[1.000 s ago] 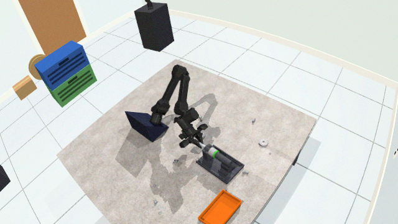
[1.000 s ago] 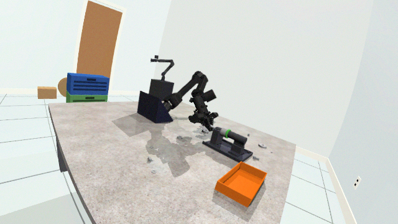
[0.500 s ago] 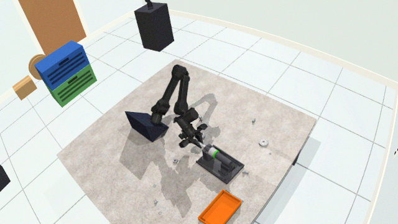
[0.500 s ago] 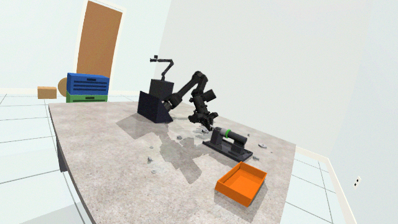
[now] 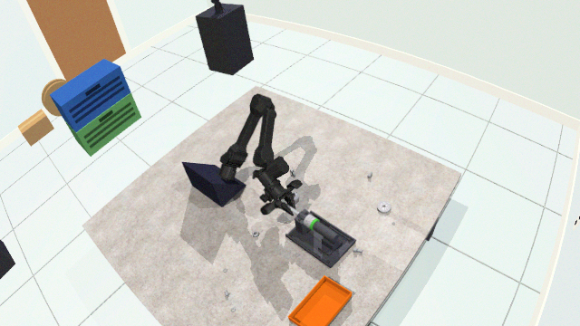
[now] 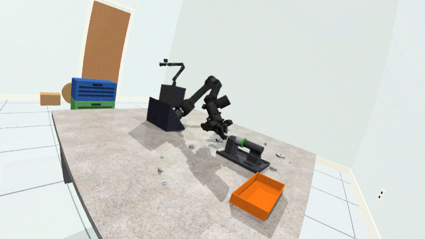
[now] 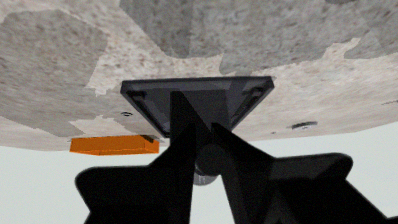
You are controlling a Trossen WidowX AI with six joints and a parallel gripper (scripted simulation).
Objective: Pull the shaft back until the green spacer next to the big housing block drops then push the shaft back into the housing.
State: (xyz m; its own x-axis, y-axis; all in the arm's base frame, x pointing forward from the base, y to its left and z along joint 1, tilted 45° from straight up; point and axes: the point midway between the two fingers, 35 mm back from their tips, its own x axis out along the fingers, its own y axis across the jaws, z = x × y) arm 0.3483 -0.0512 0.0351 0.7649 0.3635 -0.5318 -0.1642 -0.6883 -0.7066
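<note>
The shaft is 6 cm ahead of my gripper tip, 3 cm above it and 1 cm to the right of it. The rest, counted from my gripper tip: green spacer: 10 cm ahead, 2 cm to the right, 2 cm above; orange tray: 28 cm ahead, 27 cm to the right, 4 cm below.
</note>
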